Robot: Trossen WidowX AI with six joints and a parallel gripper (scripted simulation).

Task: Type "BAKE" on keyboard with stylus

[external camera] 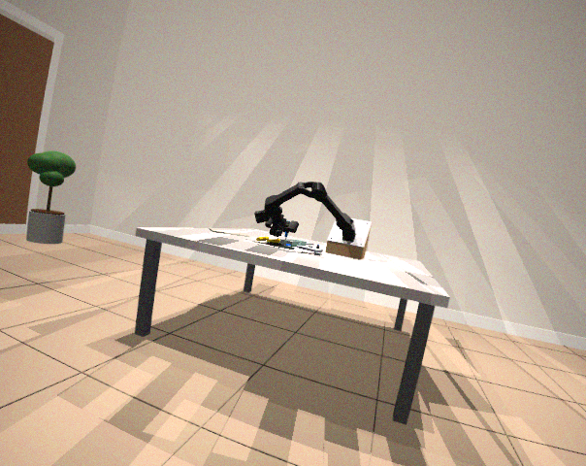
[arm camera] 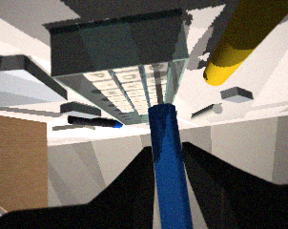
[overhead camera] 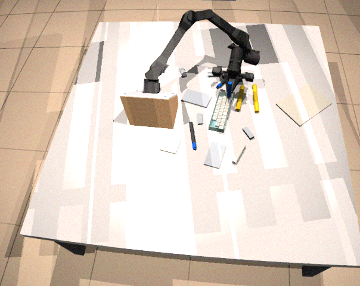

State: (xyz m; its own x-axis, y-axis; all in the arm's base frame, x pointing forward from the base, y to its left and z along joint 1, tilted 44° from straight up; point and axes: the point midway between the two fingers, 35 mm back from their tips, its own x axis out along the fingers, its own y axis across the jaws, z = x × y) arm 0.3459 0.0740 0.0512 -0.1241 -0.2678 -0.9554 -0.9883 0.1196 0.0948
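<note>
The grey block is 120 mm behind my gripper tip, 110 mm to the right of it and 60 mm below it. From my gripper tip the other things lie so: cream pad 260 mm to the right, 230 mm behind, 60 mm below; blue stylus 10 mm below; white cylinder 280 mm to the right, 60 mm below, 60 mm ahead.
</note>
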